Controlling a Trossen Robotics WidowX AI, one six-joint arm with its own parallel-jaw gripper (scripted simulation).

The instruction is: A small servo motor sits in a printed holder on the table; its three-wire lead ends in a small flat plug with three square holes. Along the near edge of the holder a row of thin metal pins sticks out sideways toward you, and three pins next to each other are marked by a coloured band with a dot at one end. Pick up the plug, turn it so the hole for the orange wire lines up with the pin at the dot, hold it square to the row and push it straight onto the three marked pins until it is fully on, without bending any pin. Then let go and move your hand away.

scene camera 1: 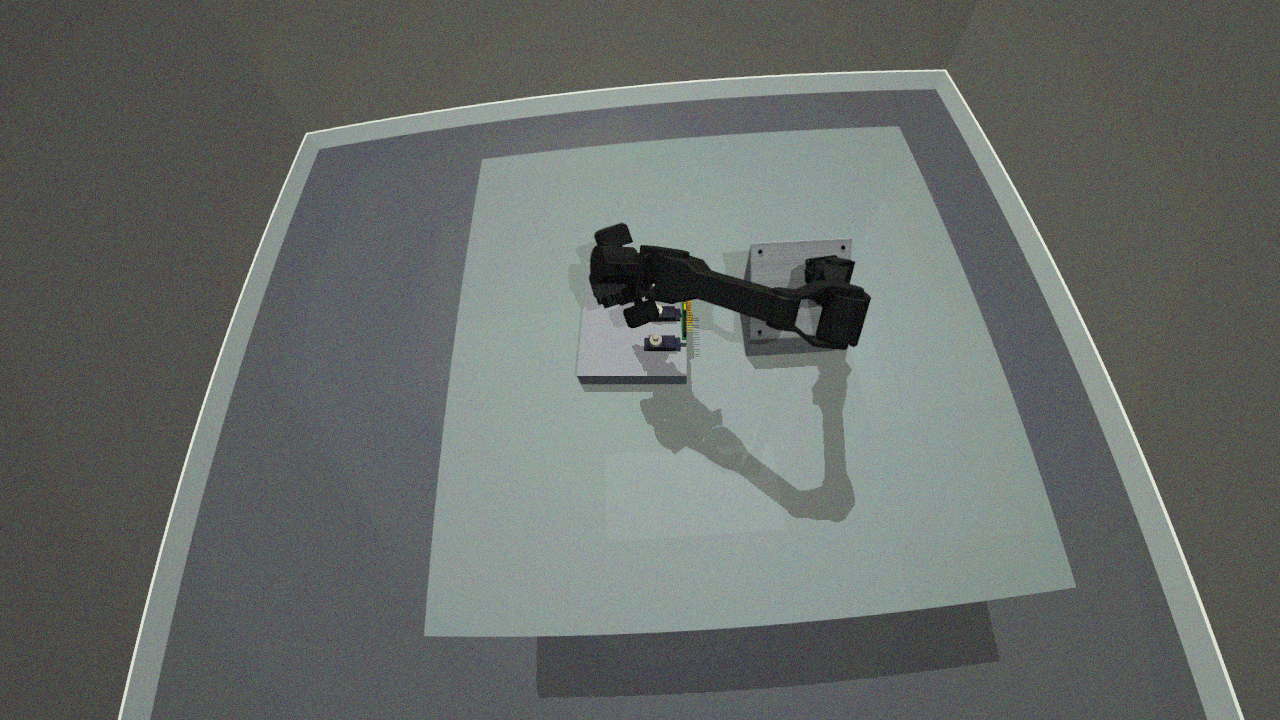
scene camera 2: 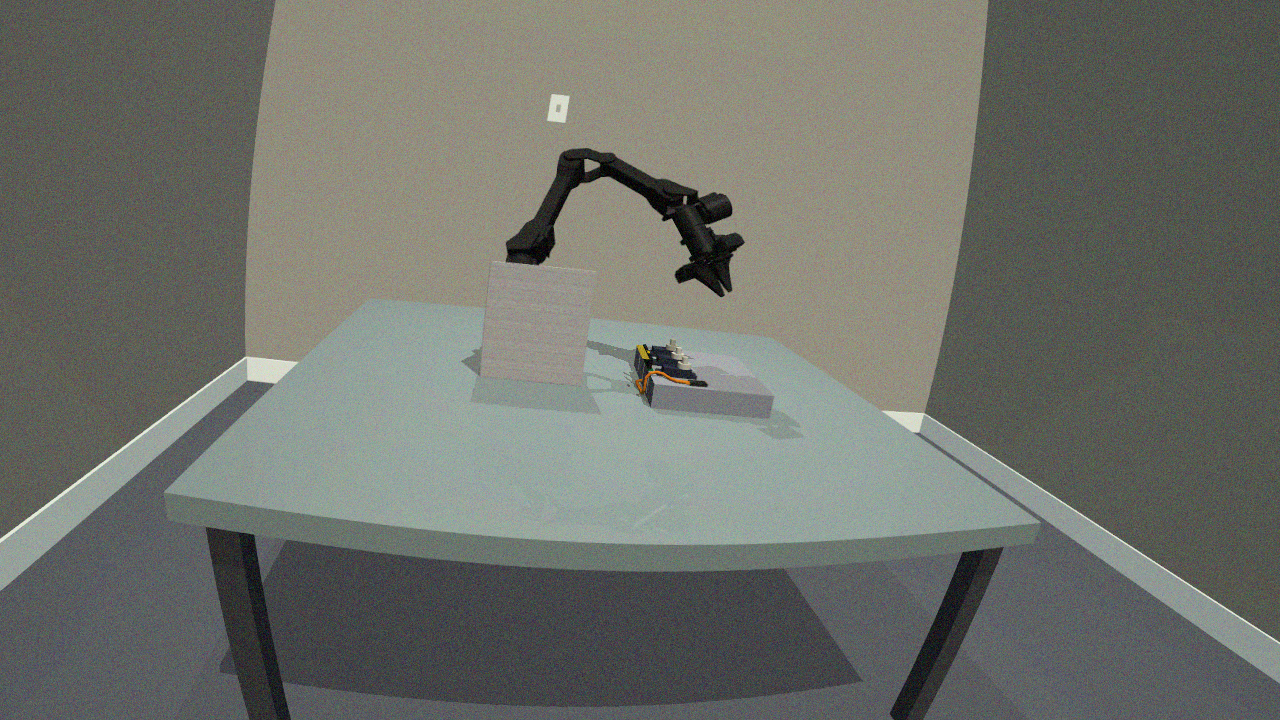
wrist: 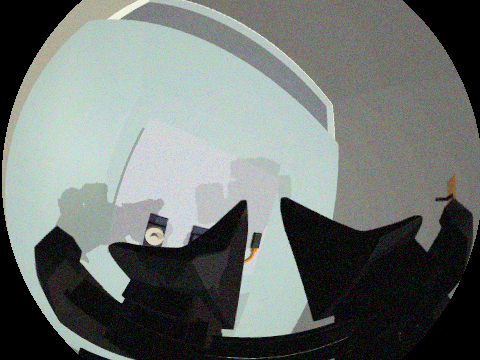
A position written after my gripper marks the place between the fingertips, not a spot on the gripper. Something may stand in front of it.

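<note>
Scene camera 1 gives me a grey printed holder [scene camera 1: 610, 352], and my gripper [scene camera 1: 609, 282] is there with it. On scene camera 2 I can see my gripper [scene camera 2: 726, 294]. And in the wrist view there's the holder [wrist: 172, 173] along with my gripper [wrist: 263, 204].
</note>
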